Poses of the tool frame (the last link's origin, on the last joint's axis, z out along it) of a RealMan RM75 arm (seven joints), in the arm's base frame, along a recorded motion.
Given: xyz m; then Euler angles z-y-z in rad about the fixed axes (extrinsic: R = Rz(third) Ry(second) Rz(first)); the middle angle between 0 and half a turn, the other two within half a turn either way.
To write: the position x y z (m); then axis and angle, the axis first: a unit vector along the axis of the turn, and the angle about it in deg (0 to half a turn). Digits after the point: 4 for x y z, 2 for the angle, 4 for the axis.
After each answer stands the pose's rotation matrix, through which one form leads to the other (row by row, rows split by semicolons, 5 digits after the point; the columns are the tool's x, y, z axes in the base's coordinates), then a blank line. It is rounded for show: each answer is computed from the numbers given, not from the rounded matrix.
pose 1, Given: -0.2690 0.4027 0.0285 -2.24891 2.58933 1.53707
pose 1, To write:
-0.2690 0.4027 0.0285 -0.9440 -0.3151 -0.0983 150.39
0.79632 0.60461 0.01769; 0.50750 -0.68376 0.52432; 0.32910 -0.40855 -0.85134

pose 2, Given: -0.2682 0.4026 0.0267 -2.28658 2.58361 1.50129
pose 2, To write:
-0.2682 0.4026 0.0267 -0.9426 -0.3157 -0.1090 150.52
0.79142 0.61017 0.03677; 0.50293 -0.68416 0.52820; 0.34745 -0.39953 -0.84832

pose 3, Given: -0.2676 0.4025 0.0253 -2.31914 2.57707 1.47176
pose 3, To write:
-0.2676 0.4025 0.0253 -0.9411 -0.3167 -0.1184 150.58
0.78606 0.61588 0.05290; 0.49958 -0.68336 0.53239; 0.36404 -0.39207 -0.84484

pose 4, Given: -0.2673 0.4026 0.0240 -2.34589 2.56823 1.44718
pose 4, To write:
-0.2673 0.4026 0.0240 -0.9397 -0.3174 -0.1270 150.49
0.78139 0.62045 0.06689; 0.49531 -0.68182 0.53832; 0.37960 -0.38751 -0.84008

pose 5, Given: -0.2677 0.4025 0.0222 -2.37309 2.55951 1.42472
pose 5, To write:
-0.2677 0.4025 0.0222 -0.9379 -0.3193 -0.1355 150.42
0.77507 0.62679 0.08002; 0.49299 -0.67906 0.54391; 0.39525 -0.38212 -0.83532

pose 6, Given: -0.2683 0.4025 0.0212 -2.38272 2.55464 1.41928
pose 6, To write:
-0.2683 0.4025 0.0212 -0.9368 -0.3211 -0.1387 150.29
0.77141 0.63082 0.08359; 0.49339 -0.67590 0.54748; 0.40186 -0.38109 -0.83263

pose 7, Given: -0.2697 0.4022 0.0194 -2.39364 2.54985 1.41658
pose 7, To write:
-0.2697 0.4022 0.0194 -0.9351 -0.3248 -0.1416 150.16
0.76553 0.63767 0.08568; 0.49674 -0.67040 0.55119; 0.40892 -0.37939 -0.82997

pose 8, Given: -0.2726 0.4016 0.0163 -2.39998 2.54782 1.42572
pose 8, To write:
-0.2726 0.4016 0.0163 -0.9326 -0.3320 -0.1418 150.04
0.75674 0.64870 0.08088; 0.50709 -0.66058 0.55361; 0.41256 -0.37792 -0.82884

